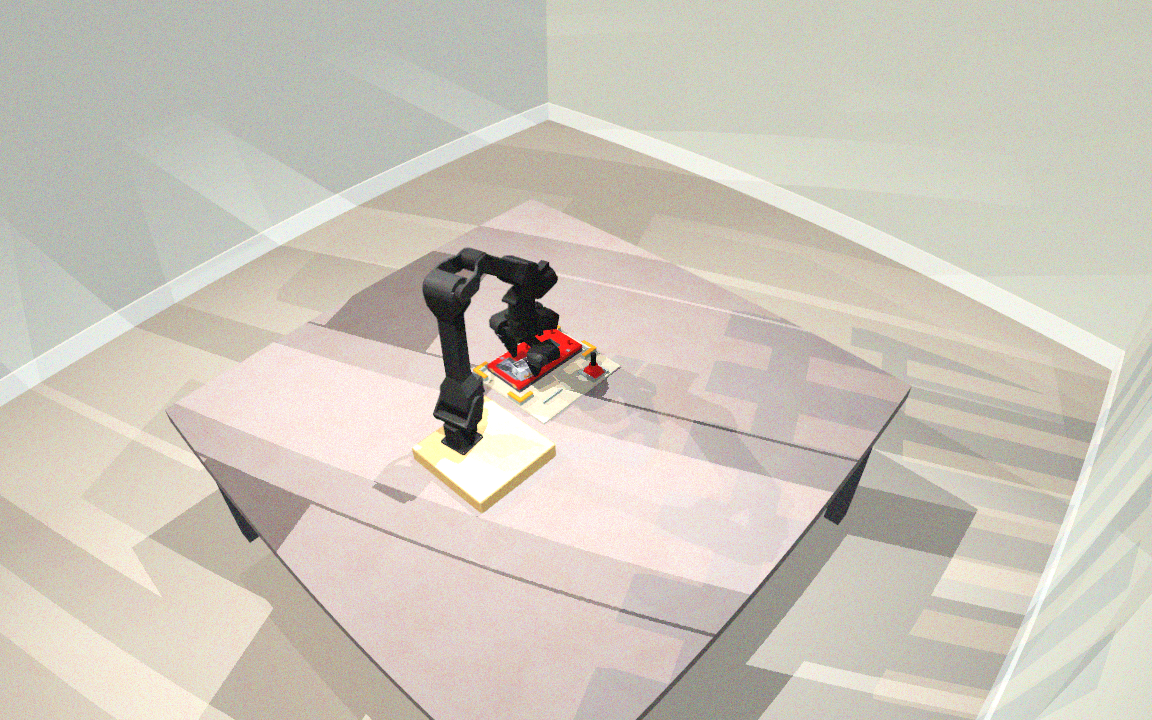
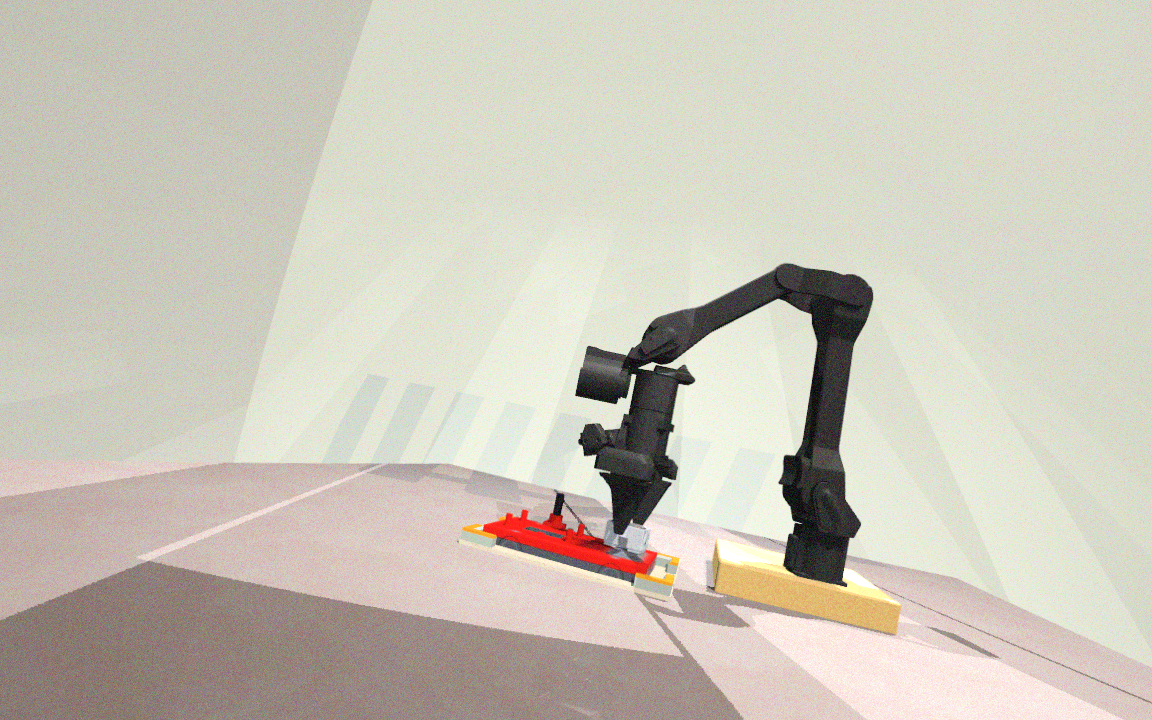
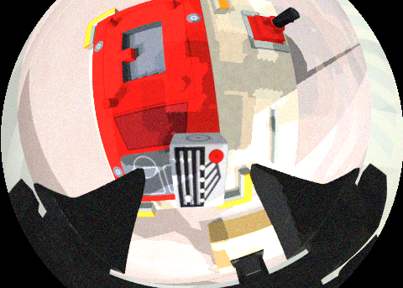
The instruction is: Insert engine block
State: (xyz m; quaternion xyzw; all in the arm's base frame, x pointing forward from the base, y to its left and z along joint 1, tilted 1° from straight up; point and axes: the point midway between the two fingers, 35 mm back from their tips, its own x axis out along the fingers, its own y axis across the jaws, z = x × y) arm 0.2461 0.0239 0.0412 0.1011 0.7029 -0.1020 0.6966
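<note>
My gripper tip is now 1 cm above the grey engine block. Round my gripper tip: black post 11 cm to the right, 10 cm ahead, 1 cm below.
</note>
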